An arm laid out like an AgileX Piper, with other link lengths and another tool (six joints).
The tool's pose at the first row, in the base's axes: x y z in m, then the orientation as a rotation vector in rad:
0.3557 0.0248 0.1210 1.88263 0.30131 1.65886
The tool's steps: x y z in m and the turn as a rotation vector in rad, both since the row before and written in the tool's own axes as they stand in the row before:
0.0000 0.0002 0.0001 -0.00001 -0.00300 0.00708
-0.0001 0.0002 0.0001 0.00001 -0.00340 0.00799
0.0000 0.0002 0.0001 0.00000 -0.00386 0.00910
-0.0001 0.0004 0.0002 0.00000 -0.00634 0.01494
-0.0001 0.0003 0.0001 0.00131 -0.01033 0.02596
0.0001 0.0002 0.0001 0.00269 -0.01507 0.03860
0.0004 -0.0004 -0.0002 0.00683 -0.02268 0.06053
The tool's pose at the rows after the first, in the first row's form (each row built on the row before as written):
0.3558 0.0246 0.1211 1.88809 0.29373 1.66055
0.3558 0.0244 0.1211 1.89426 0.28517 1.66243
0.3559 0.0242 0.1212 1.90125 0.27538 1.66455
0.3560 0.0238 0.1213 1.91269 0.25924 1.66797
0.3560 0.0235 0.1214 1.93286 0.23242 1.67465
0.3561 0.0234 0.1216 1.96291 0.19283 1.68463
0.3561 0.0240 0.1218 2.01058 0.13222 1.70088

